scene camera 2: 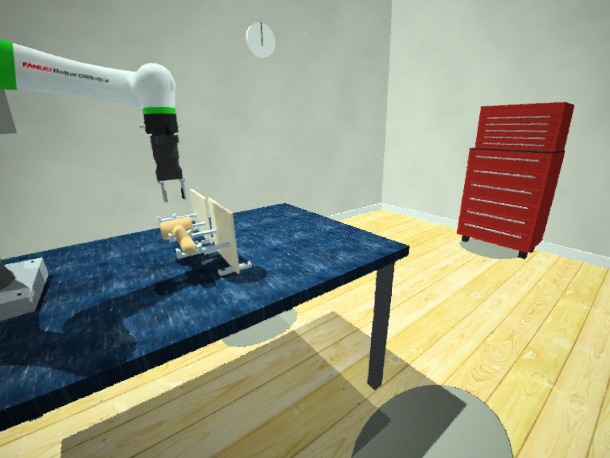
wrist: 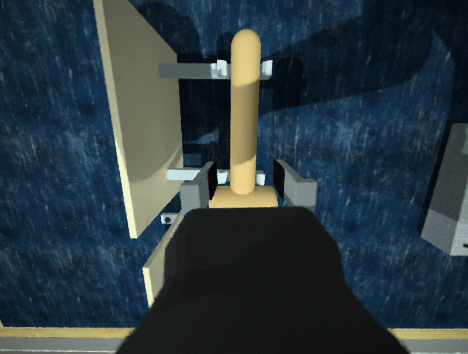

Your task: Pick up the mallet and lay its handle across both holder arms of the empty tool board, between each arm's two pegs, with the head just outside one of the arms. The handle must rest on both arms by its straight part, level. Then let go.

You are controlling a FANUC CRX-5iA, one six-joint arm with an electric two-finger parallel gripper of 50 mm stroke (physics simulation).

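Frame: origin at the arm's base, x up, y ahead, z left, level; centimetres.
Seen in the pictures: gripper, fingertip midpoint: (scene camera 2: 175, 200) (wrist: 244, 172).
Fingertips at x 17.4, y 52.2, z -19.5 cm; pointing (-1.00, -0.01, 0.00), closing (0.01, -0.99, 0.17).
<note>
A point is followed by its place in that frame.
The mallet (scene camera 2: 186, 241) {z -31.8, x 7.3, y 48.9 cm} (wrist: 245, 120) {z -23.9, x 7.3, y 50.9 cm} lies across both holder arms of the near tool board (scene camera 2: 225, 235) {z -30.3, x 4.9, y 62.6 cm} (wrist: 145, 115) {z -27.1, x 8.9, y 63.3 cm}. In the wrist view its straight handle passes between the two pegs of the far arm (wrist: 187, 70) {z -32.5, x 3.4, y 57.8 cm} and of the arm nearer the head (wrist: 185, 174) {z -17.4, x 3.4, y 62.4 cm}. The head (scene camera 2: 175, 226) {z -14.6, x 7.3, y 52.4 cm} (wrist: 243, 196) {z -13.2, x 7.5, y 53.3 cm} is just outside that second arm, partly hidden by the gripper body. No clear tilt of the handle shows. My gripper (scene camera 2: 174, 198) {z -19.5, x 17.4, y 52.2 cm} (wrist: 244, 172) {z -19.5, x 17.4, y 52.2 cm} is open and empty, raised above the head end and apart from the mallet.
A second upright board (scene camera 2: 199, 204) {z 1.7, x 9.1, y 69.4 cm} (wrist: 157, 270) {z -5.5, x 11.1, y 67.9 cm} stands beside the first, with its own holder parts partly hidden behind the mallet. Both stand on the blue table (scene camera 2: 310, 235) {z -32.4, x -5.9, y 101.6 cm}. The robot base (scene camera 2: 25, 285) {z -7.6, x -0.7, y 9.8 cm} (wrist: 445, 195) {z -0.9, x -3.4, y 12.7 cm} is at the table's left. A red tool cabinet (scene camera 2: 505, 190) stands beyond.
</note>
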